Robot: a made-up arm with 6 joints.
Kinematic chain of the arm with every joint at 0, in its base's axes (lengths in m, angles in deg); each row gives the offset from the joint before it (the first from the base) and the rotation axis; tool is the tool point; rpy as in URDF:
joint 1: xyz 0 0 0.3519 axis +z
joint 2: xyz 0 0 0 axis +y
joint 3: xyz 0.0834 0 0.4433 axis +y
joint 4: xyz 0.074 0 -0.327 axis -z
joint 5: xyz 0 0 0 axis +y
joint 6: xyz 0.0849 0 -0.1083 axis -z
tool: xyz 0 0 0 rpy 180 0 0
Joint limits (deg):
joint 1: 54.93..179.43
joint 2: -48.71..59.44
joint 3: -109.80..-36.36
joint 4: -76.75..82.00
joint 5: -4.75..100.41
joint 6: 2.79..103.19
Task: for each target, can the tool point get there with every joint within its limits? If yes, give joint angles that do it. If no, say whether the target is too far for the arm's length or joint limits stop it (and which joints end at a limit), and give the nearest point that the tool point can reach.
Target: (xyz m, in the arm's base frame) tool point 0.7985 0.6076 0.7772
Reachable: no: too far | nearest point 0.5025 0.5755 0.6899 | short by 0.310 m
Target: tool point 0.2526 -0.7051 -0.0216
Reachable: no: joint limits stop it (at a limit: joint 1, joint 2, joint 3, joint 5) | nearest point -0.2752 -0.0968 0.1444 | short by 0.822 m
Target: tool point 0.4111 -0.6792 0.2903
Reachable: no: joint limits stop it (at a limit: joint 1, joint 2, joint 3, joint 5) | nearest point 0.1468 0.0336 0.6791 | short by 0.854 m
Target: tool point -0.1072 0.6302 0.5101
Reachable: yes | joints 102.18 21.42 -77.60 -36.62 58.19 45.19
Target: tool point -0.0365 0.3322 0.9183
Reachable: yes | joints 94.39 -24.83 -75.96 19.83 51.70 59.01
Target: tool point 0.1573 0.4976 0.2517
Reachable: yes | joints 71.92 36.13 -59.27 4.86 62.73 41.18
